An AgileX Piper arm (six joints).
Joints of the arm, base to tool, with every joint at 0 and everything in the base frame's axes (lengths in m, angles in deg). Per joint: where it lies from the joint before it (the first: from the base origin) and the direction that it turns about. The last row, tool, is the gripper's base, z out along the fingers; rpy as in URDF.
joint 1: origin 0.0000 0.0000 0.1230 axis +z
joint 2: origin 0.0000 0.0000 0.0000 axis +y
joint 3: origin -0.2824 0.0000 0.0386 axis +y
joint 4: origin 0.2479 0.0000 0.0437 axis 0.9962 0 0.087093
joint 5: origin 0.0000 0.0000 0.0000 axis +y
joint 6: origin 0.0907 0.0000 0.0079 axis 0.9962 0 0.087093
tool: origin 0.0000 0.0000 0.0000 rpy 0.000 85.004 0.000
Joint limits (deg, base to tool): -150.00..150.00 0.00..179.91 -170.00..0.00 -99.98..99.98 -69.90..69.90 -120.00..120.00
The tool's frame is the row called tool.
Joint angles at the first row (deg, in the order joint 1, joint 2, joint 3, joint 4, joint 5, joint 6):
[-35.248, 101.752, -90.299, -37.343, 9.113, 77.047]
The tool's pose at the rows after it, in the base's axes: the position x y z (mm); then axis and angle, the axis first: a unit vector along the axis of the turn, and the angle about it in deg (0 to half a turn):
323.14, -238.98, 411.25, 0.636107, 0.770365, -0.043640, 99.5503
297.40, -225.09, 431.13, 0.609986, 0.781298, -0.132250, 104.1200
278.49, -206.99, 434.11, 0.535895, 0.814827, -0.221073, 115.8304
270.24, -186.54, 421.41, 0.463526, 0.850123, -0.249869, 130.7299
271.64, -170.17, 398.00, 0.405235, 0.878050, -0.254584, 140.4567
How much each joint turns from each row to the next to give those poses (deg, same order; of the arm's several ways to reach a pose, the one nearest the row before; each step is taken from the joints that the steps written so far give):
[0.491, -6.918, -0.245, 0.236, 3.616, -2.755]
[0.877, -4.819, -0.001, 0.579, 10.147, -8.520]
[2.328, -3.324, 0.002, 2.289, 13.877, -15.188]
[3.392, -1.195, 0.343, 2.852, 14.369, -12.663]
[3.173, -0.213, 3.422, 0.388, 6.253, -5.747]

